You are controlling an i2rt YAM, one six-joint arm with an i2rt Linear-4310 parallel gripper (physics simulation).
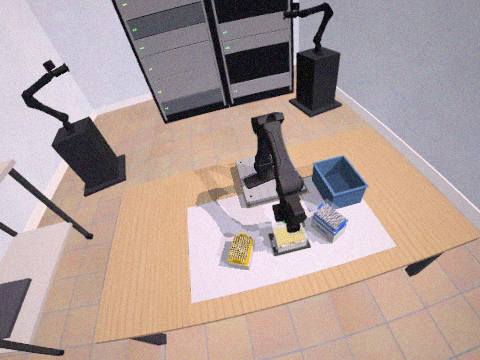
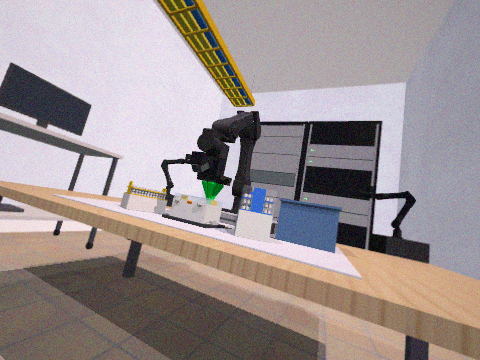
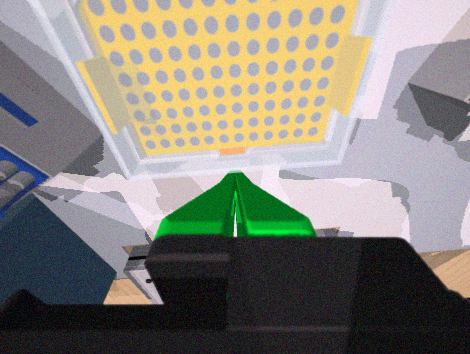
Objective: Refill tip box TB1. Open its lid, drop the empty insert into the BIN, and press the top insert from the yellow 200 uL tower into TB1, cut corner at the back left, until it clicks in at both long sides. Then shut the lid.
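Observation:
Tip box TB1 point(image 1: 290, 241) point(image 2: 192, 207) point(image 3: 345, 137) stands in a dark base on the white mat. A yellow insert with grey-looking holes point(image 3: 227, 80) shows inside it through what looks like its clear lid, which appears down. An orange mark point(image 3: 232, 151) lies on the edge nearest the gripper. My gripper point(image 2: 212, 198) point(image 3: 235, 177) is shut and empty, its green fingertips together beside that edge and pointing down. How close they are to the lid is unclear. The yellow tower point(image 1: 240, 250) point(image 2: 145, 199) stands to the left of TB1. The BIN point(image 1: 341, 182) point(image 2: 309, 225) point(image 3: 55, 260) is at the right rear.
A blue tip tower point(image 1: 330, 222) point(image 2: 255, 222) point(image 3: 20, 182) stands between TB1 and the BIN. The arm's base plate point(image 1: 250, 195) lies behind TB1. The white mat point(image 1: 210, 285) lies under the boxes, with the wooden table's edge in front.

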